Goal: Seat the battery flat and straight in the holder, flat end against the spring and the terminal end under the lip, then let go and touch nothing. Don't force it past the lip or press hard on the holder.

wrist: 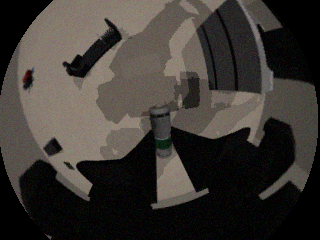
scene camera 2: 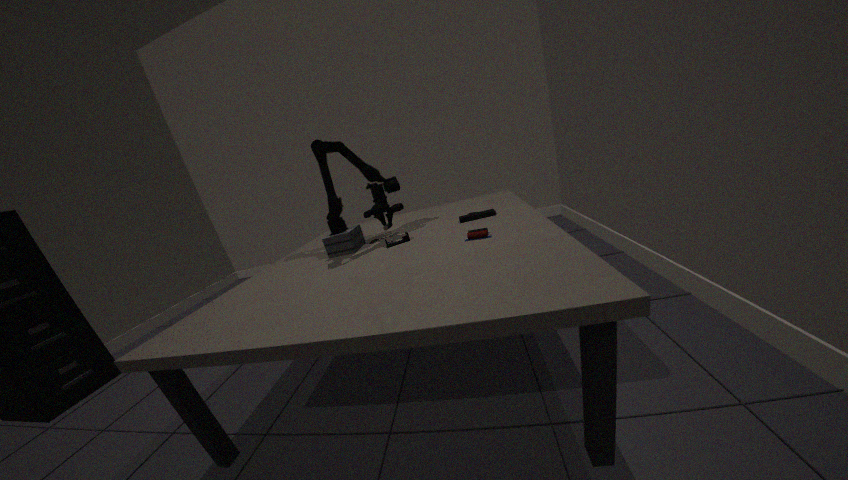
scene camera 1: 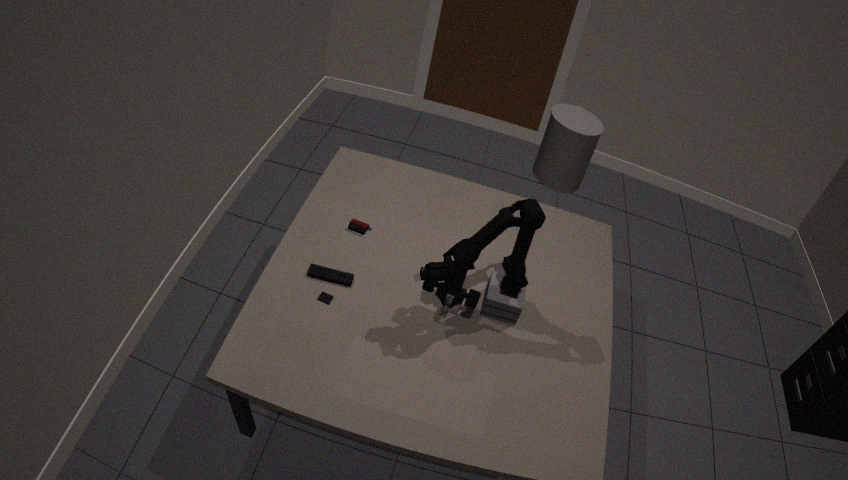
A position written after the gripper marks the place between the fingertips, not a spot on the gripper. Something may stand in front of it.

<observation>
The gripper [scene camera 1: 446, 306] carries a battery [wrist: 160, 114].
The gripper is seen too in the wrist view [wrist: 161, 131].
</observation>
